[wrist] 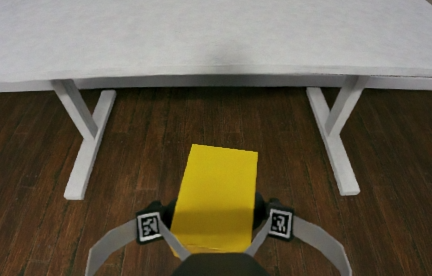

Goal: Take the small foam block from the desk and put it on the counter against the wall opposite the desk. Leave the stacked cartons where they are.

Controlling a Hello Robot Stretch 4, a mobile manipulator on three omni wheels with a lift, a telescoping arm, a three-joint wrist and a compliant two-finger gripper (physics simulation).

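Frame: origin at the robot's base, x ahead, y left, z up, level; millimetres.
Seen in the pictures: end effector, tool point: (216, 210).
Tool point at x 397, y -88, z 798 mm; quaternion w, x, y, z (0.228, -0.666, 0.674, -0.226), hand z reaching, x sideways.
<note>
A point is followed by its place in that frame.
The small foam block (220, 175) @[x 416, y -92, z 828 mm] is a yellow rectangular piece at the lower middle of the wrist view. My gripper (215, 211) @[x 397, y -88, z 798 mm] is shut on it, with one dark fingertip pressed against its left side and one against its right side. The block is held in the air over the dark wood floor, in front of a white-topped table that looks like the desk (215, 37) @[x 868, y -96, z 693 mm]. The block is apart from the table's front edge. The lower end of the block is partly hidden by the gripper's body. The counter and the stacked cartons do not show.
The white table top spans the upper part of the view. Its left leg (82, 172) and right leg (345, 172) have feet reaching forward on the brown wood floor (215, 115) @[x 1294, y -101, z -28 mm]. A pale strip runs behind, under the table's edge.
</note>
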